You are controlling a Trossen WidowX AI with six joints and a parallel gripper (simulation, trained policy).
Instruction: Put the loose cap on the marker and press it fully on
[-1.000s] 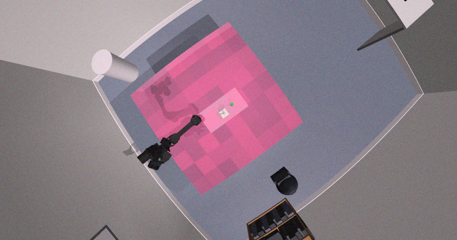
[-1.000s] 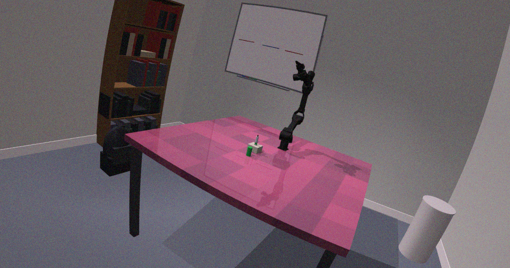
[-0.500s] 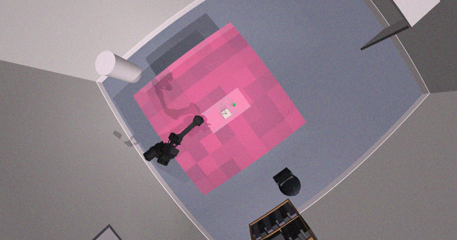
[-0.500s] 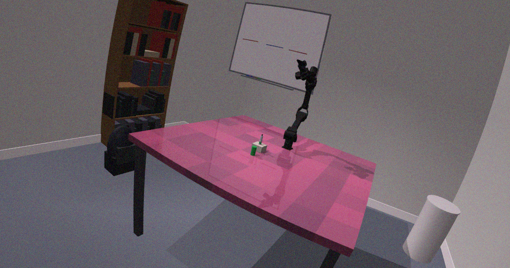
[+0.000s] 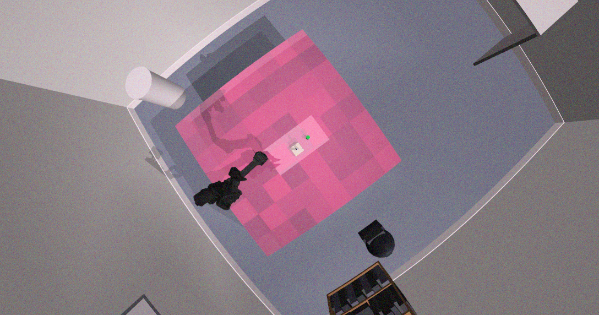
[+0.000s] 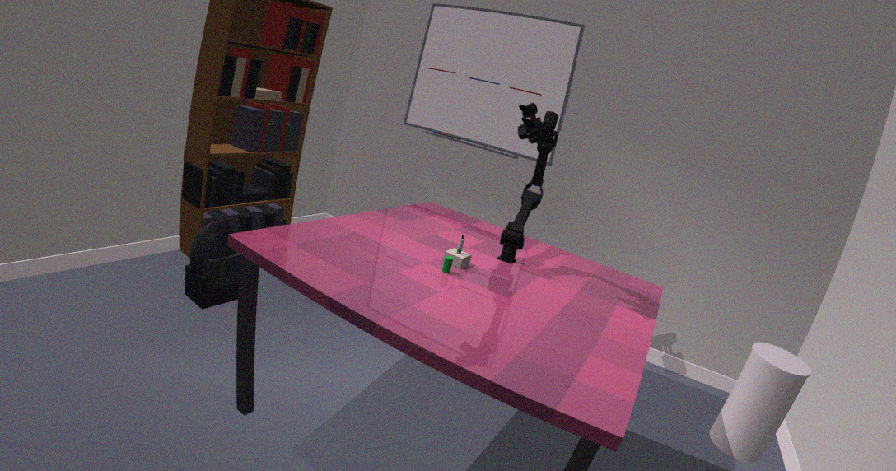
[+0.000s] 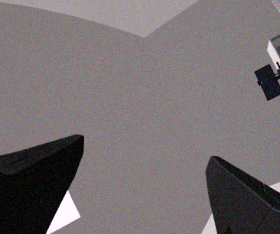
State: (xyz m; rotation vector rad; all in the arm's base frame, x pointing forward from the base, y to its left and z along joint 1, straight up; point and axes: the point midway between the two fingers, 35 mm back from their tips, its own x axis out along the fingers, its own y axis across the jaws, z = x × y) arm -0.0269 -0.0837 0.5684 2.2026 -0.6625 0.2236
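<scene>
Right now the green cap is 55 cm below my gripper tip, 36 cm ahead of it and 2 cm to the left of it. Round my gripper tip: white holder block (56 cm below, 25 cm ahead).
</scene>
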